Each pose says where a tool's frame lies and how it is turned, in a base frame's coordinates. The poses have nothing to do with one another.
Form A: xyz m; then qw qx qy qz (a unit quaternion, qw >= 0).
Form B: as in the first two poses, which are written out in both.
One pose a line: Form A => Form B
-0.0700 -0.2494 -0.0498 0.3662 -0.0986 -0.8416 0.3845 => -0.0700 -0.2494 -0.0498 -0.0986 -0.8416 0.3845 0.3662
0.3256 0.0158 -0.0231 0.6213 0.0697 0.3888 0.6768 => 0.3256 0.0158 -0.0231 0.0697 0.3888 0.6768 0.6213
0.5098 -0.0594 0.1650 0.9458 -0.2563 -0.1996 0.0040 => 0.5098 -0.0594 0.1650 -0.2563 -0.1996 0.0040 0.9458
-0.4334 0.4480 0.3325 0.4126 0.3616 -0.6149 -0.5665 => -0.4334 0.4480 0.3325 0.3616 -0.6149 -0.5665 0.4126
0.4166 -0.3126 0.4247 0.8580 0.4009 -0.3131 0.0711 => 0.4166 -0.3126 0.4247 0.4009 -0.3131 0.0711 0.8580
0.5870 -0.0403 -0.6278 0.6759 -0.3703 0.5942 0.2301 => 0.5870 -0.0403 -0.6278 -0.3703 0.5942 0.2301 0.6759
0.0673 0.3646 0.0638 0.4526 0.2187 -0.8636 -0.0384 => 0.0673 0.3646 0.0638 0.2187 -0.8636 -0.0384 0.4526
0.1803 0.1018 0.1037 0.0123 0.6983 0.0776 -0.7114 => 0.1803 0.1018 0.1037 0.6983 0.0776 -0.7114 0.0123
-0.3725 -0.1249 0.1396 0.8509 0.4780 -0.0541 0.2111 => -0.3725 -0.1249 0.1396 0.4780 -0.0541 0.2111 0.8509
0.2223 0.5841 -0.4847 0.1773 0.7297 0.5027 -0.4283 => 0.2223 0.5841 -0.4847 0.7297 0.5027 -0.4283 0.1773
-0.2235 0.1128 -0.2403 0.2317 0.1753 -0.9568 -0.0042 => -0.2235 0.1128 -0.2403 0.1753 -0.9568 -0.0042 0.2317
